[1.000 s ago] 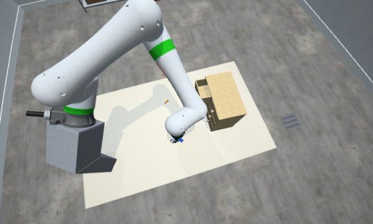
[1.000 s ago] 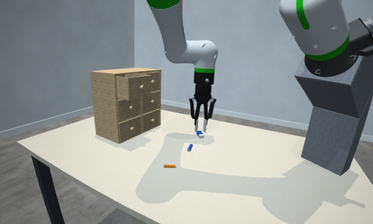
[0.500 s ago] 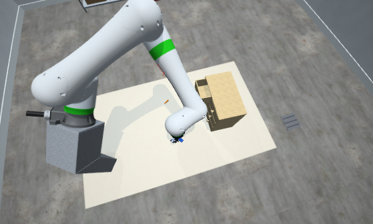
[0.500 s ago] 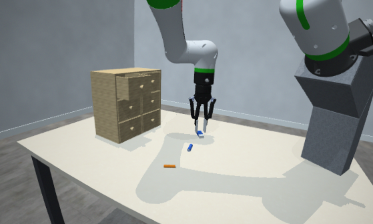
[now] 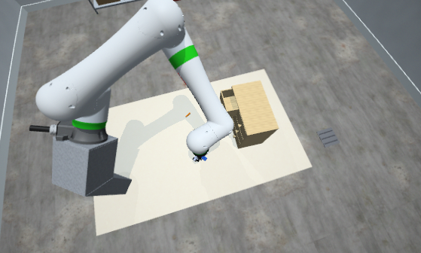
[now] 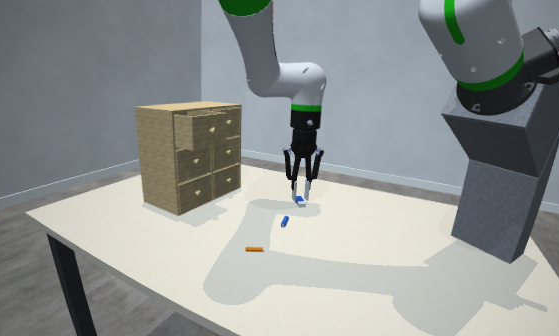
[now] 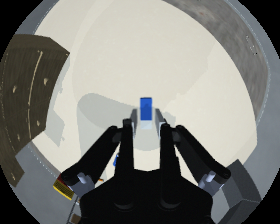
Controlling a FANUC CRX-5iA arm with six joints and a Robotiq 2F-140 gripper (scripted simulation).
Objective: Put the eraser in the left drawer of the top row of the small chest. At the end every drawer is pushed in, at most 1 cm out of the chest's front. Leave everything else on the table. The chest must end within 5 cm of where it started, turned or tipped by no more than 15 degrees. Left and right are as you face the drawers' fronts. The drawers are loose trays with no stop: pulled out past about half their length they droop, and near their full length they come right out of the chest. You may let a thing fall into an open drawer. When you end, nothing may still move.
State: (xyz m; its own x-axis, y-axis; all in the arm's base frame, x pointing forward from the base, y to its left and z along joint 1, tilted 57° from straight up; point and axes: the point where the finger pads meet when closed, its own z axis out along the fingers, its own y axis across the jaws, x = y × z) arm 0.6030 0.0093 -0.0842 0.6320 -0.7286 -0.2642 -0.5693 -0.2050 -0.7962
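Right now my hand is 40 mm above the eraser. From my hand the other things lie so: blue cylinder: 150 mm to the left, 50 mm behind, 40 mm below; then orange stick: 310 mm to the left, 80 mm behind, 40 mm below.
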